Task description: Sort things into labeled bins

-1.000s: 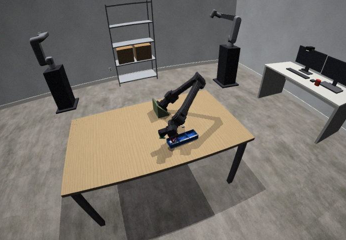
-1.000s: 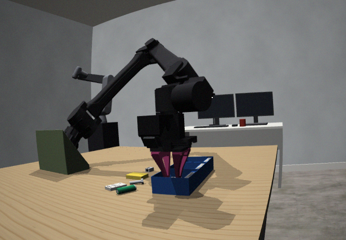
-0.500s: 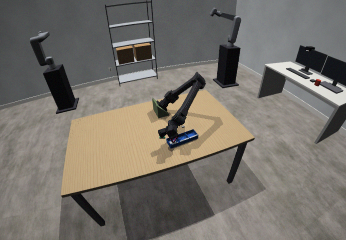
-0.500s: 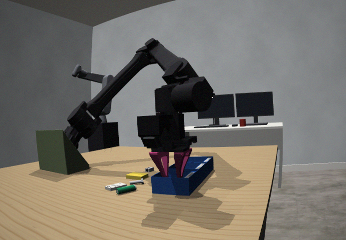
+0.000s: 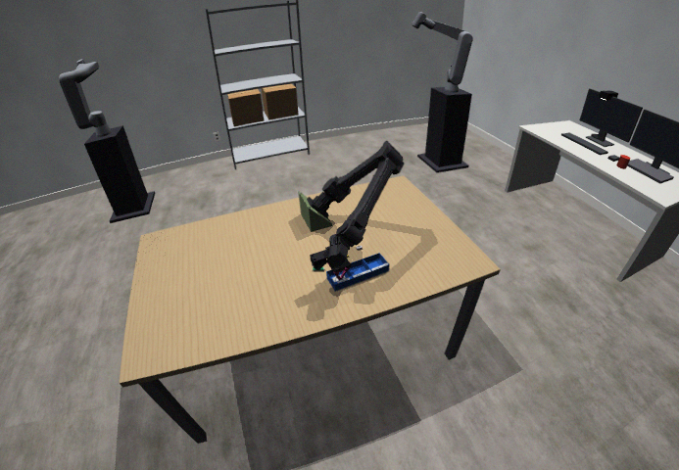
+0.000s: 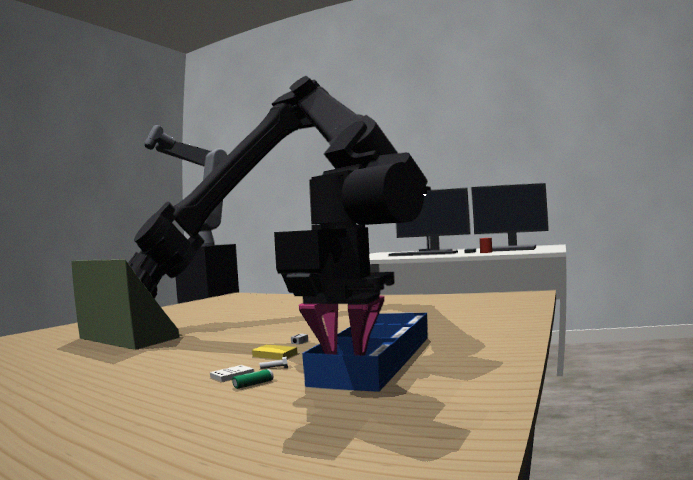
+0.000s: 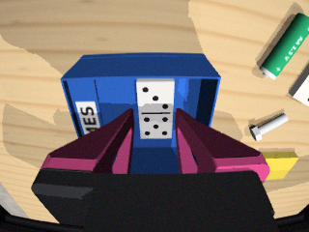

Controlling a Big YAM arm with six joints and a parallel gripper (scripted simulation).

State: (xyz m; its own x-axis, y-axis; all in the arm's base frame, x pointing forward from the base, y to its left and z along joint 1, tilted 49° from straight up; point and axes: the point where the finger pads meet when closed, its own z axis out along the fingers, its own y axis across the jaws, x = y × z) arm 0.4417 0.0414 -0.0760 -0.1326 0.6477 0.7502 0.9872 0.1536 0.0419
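Right now the green battery is 90 mm behind my hand, 60 mm to the right of it and 20 mm below it. The rest, counted from my hand: blue three-part bin (90 mm to the left, 10 mm below); bolt (100 mm behind, 10 mm to the left, 20 mm below); yellow block (150 mm behind, 60 mm to the left, 20 mm below).
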